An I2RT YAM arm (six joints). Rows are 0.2 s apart.
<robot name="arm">
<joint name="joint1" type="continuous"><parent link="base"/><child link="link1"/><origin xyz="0.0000 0.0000 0.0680" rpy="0.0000 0.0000 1.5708"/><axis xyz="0 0 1"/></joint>
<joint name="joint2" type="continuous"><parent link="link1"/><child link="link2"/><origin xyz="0.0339 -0.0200 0.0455" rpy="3.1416 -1.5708 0.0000"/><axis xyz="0 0 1"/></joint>
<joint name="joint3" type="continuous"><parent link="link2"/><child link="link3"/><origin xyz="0.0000 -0.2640 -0.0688" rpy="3.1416 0.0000 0.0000"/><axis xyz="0 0 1"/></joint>
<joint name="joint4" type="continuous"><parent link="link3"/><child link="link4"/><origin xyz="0.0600 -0.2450 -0.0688" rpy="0.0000 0.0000 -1.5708"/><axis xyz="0 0 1"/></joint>
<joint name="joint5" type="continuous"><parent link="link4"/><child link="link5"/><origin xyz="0.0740 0.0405 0.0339" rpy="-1.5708 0.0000 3.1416"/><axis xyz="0 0 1"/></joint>
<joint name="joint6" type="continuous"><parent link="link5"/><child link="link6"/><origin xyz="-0.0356 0.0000 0.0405" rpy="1.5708 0.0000 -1.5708"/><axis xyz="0 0 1"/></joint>
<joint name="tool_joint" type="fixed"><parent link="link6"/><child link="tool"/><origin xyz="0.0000 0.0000 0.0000" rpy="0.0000 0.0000 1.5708"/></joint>
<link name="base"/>
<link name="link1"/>
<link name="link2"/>
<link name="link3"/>
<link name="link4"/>
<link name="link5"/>
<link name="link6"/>
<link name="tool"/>
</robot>
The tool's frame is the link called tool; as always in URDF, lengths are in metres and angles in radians. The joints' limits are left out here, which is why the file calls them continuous.
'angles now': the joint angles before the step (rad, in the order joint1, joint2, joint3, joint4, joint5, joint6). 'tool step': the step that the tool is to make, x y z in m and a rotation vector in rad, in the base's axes. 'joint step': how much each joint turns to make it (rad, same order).
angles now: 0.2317 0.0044 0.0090 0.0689 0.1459 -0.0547
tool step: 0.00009 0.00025 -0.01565 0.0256 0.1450 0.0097
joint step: -0.0015 0.0011 0.0000 -0.1424 -0.0111 0.0587
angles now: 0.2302 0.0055 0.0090 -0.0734 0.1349 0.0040
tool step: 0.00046 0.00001 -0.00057 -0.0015 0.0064 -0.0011
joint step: -0.0008 0.0081 0.0000 0.0016 0.0003 0.0000
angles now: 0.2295 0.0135 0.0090 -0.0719 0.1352 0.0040
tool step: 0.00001 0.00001 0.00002 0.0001 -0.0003 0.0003
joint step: 0.0000 0.0001 -0.0001 0.0004 -0.0003 0.0000
